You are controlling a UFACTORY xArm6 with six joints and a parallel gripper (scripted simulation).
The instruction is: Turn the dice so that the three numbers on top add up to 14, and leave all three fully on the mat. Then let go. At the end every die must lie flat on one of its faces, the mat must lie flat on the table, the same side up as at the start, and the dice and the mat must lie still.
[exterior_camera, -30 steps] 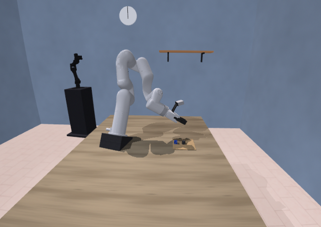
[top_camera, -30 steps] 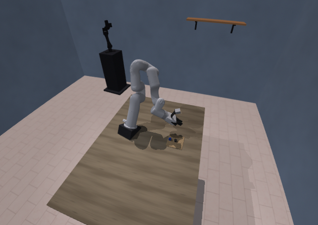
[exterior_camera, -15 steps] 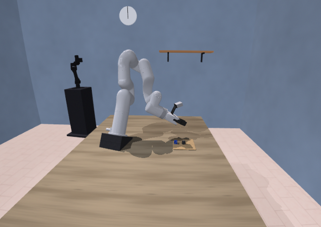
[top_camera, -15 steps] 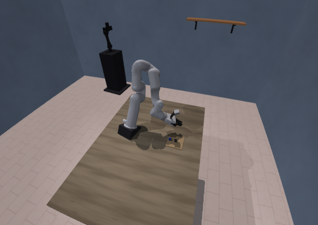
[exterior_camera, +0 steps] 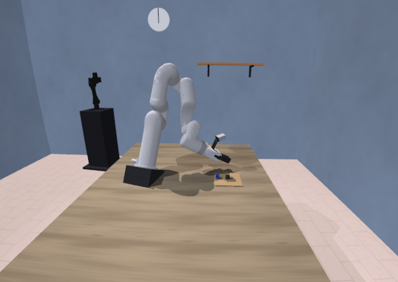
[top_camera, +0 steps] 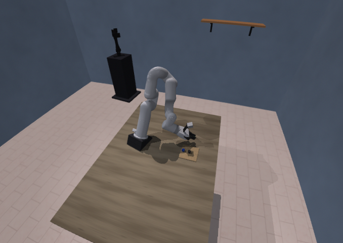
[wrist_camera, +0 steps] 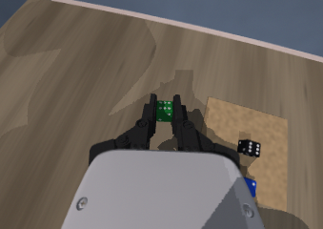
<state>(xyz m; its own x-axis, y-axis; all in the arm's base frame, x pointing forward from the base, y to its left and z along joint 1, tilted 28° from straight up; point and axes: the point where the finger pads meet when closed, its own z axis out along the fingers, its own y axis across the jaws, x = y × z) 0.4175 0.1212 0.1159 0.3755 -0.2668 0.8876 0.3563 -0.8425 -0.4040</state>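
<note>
Right now my hand is 4 cm past the blue die, 14 cm to the left of it and 5 cm above it. The rest, counted from my hand: black die: 1 cm ahead, 13 cm to the right, 5 cm below; tan mat: 1 cm ahead, 13 cm to the right, 6 cm below; green die: 1 cm ahead, 1 cm below.
</note>
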